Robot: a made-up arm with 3 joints. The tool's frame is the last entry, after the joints.
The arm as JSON. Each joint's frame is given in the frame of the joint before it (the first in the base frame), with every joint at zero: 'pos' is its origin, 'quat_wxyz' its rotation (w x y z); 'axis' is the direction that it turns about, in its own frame. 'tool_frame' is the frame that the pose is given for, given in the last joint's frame.
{
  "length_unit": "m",
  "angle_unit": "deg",
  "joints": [
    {
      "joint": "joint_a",
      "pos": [
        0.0,
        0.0,
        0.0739
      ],
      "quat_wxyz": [
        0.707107,
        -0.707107,
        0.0,
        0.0
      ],
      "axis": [
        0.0,
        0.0,
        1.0
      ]
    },
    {
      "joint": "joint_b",
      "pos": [
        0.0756,
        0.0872,
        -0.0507
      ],
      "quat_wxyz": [
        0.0,
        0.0,
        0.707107,
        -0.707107
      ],
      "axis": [
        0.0,
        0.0,
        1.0
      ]
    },
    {
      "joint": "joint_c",
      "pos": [
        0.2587,
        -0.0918,
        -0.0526
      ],
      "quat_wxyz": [
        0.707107,
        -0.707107,
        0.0,
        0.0
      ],
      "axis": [
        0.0,
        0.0,
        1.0
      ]
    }
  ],
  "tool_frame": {
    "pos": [
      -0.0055,
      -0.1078,
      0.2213
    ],
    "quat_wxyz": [
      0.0,
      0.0,
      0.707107,
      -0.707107
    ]
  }
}
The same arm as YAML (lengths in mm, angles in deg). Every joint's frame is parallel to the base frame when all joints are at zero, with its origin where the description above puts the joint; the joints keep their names.
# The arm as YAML. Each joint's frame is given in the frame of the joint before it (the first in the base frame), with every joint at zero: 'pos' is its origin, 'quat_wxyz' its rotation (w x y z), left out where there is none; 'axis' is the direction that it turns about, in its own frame. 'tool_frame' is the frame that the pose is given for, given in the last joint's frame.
length_unit: mm
angle_unit: deg
joints:
  - joint: joint_a
    pos: [0.0, 0.0, 73.9]
    axis: "+y"
  - joint: joint_b
    pos: [75.6, -50.7, -87.2]
    axis: "+z"
  - joint: joint_c
    pos: [-258.7, 91.8, -52.6]
    axis: "-y"
tool_frame:
  pos: [5.5, -221.3, 107.8]

